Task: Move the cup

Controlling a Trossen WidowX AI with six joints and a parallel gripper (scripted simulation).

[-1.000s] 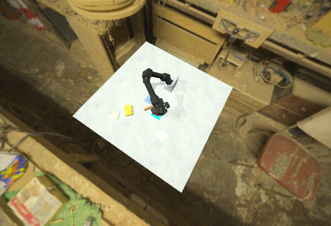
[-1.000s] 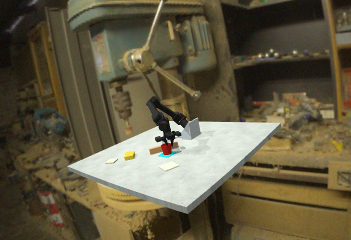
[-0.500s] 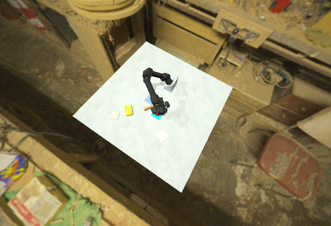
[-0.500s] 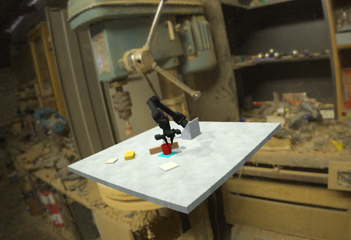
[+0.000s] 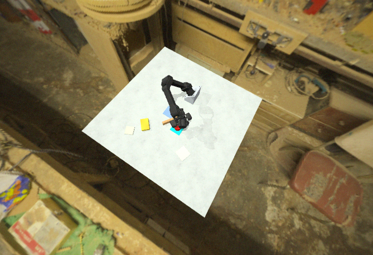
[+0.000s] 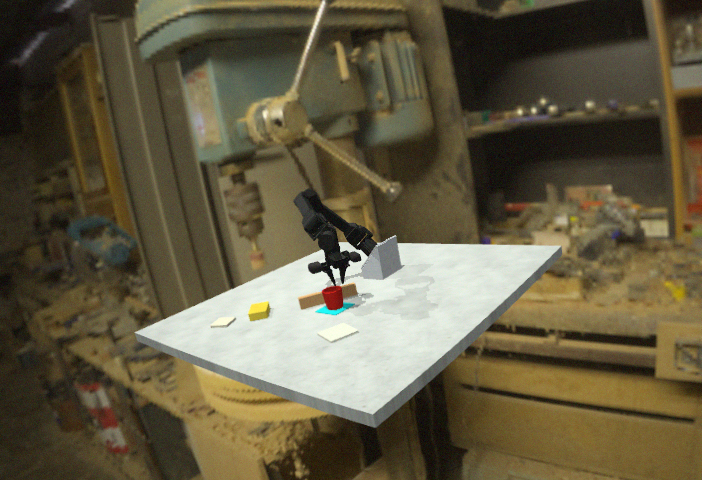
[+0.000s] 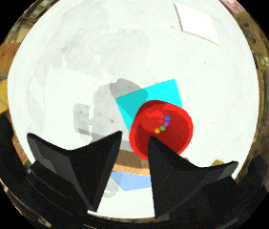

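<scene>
The red cup is 3 cm ahead of my gripper tip, 2 cm to the right of it and 4 cm below it. Also, from my gripper tip: wooden bar (2 cm behind, 10 cm to the right, 7 cm below); then yellow block (17 cm ahead, 29 cm to the right, 7 cm below); then cyan pad (3 cm ahead, 2 cm to the right, 9 cm below).
</scene>
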